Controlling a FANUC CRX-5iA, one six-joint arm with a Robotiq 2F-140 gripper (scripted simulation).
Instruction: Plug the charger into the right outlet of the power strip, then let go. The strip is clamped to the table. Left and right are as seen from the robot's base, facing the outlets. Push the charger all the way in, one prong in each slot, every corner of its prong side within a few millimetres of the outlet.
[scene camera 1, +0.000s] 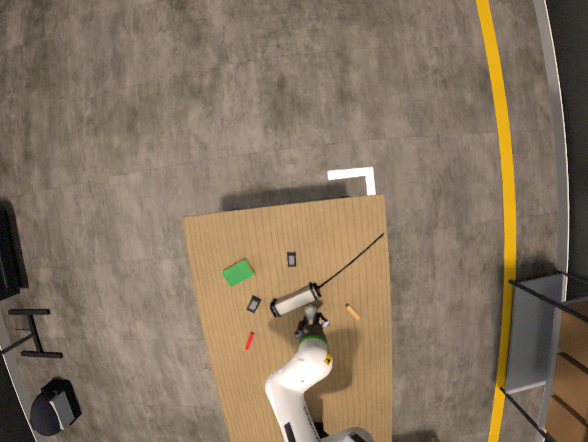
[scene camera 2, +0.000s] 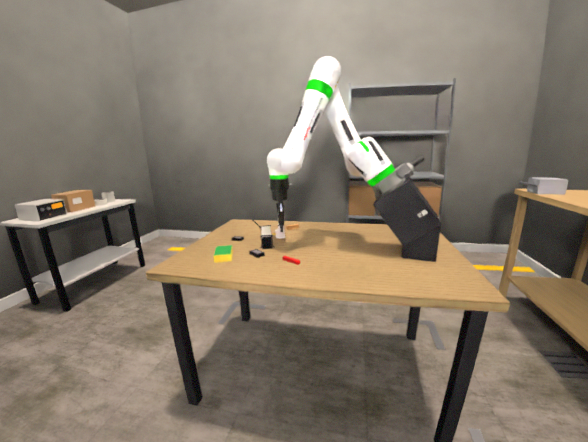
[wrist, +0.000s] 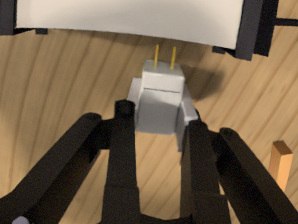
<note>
In view: my gripper (wrist: 157, 95) and a charger (wrist: 161, 88).
</note>
